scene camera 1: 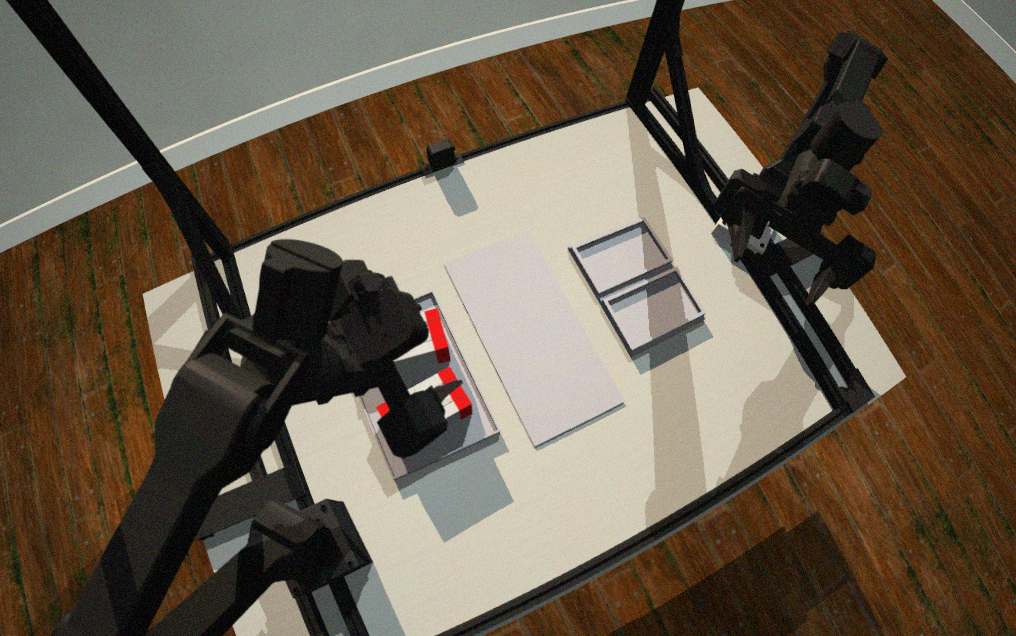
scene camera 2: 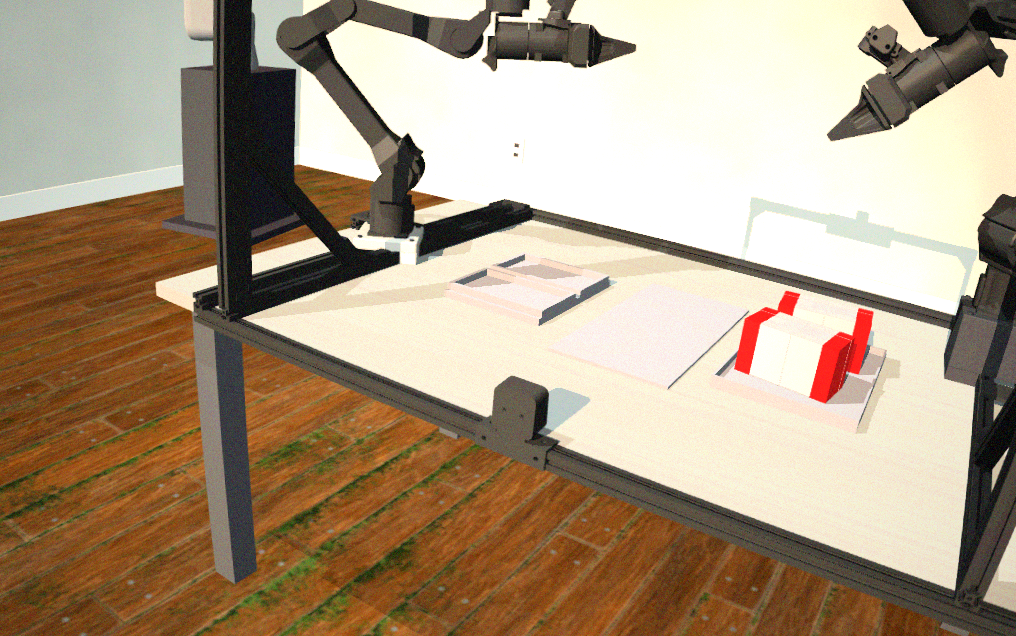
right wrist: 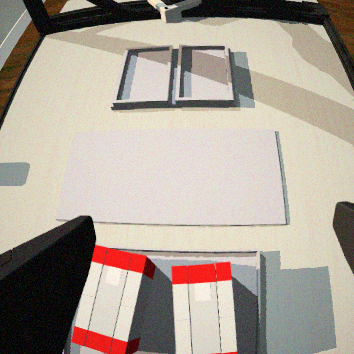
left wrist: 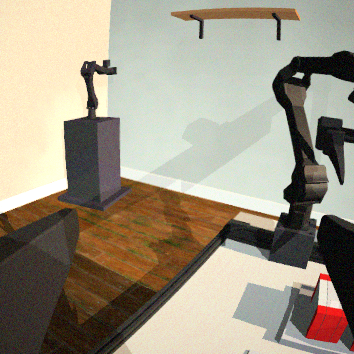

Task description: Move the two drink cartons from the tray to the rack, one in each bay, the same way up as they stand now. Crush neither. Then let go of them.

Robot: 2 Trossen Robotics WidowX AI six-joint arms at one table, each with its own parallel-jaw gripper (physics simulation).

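Places are measured from the left arm's base along level axes (x left, y back, z up), in metres.
Where they show: left gripper, fingertip midpoint: (scene camera 1: 773, 283) (scene camera 2: 632, 46) (left wrist: 203, 225); right gripper, fingertip midpoint: (scene camera 1: 438, 345) (scene camera 2: 832, 135) (right wrist: 218, 222); left arm's base at its link origin: (scene camera 2: 389, 232); right arm's base at its link origin: (scene camera 1: 309, 548) (scene camera 2: 998, 313) (left wrist: 296, 222).
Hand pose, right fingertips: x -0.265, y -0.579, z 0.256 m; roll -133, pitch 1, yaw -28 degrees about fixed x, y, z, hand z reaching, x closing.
Observation:
Things, the pixels of their top centre, and the offset from my right fingertips. "spot": a spot on its surface instead.
- shallow tray at its top centre: (right wrist: 157, 314) (scene camera 2: 807, 361) (scene camera 1: 413, 380) (left wrist: 350, 322) dx -0.072, dy -0.001, dz -0.276 m
- carton at its top centre: (right wrist: 106, 300) (scene camera 2: 800, 327) (scene camera 1: 403, 337) dx -0.107, dy +0.033, dz -0.218 m
- two-bay rack at its top centre: (scene camera 2: 532, 278) (scene camera 1: 639, 279) (right wrist: 173, 69) dx +0.141, dy +0.349, dz -0.272 m
- dark block at a spot on its surface: (scene camera 2: 519, 407) (scene camera 1: 435, 148) spot: dx -0.296, dy +0.368, dz -0.254 m
Two white cartons with red ends sit side by side in the shallow tray (scene camera 1: 449, 458) (scene camera 2: 787, 405) (right wrist: 259, 295). One carton (scene camera 2: 793, 352) (right wrist: 110, 300) is slightly angled at the left in the right wrist view; the other (scene camera 2: 821, 309) (left wrist: 327, 312) (right wrist: 204, 310) is at its right. The right arm partly hides both in scene camera 1. The two-bay rack (scene camera 1: 639, 285) (scene camera 2: 494, 303) (right wrist: 205, 103) is empty. My right gripper (scene camera 2: 830, 137) (right wrist: 218, 222) is open and empty, above the tray area. My left gripper (scene camera 1: 776, 280) (scene camera 2: 635, 48) (left wrist: 203, 225) is open and empty, high near its own side.
A flat pale panel (scene camera 1: 533, 341) (scene camera 2: 652, 337) (right wrist: 172, 177) lies between the tray and the rack. A dark block (scene camera 1: 440, 153) (scene camera 2: 519, 407) stands on the table's edge rail. Dark frame posts rise at the table's sides.

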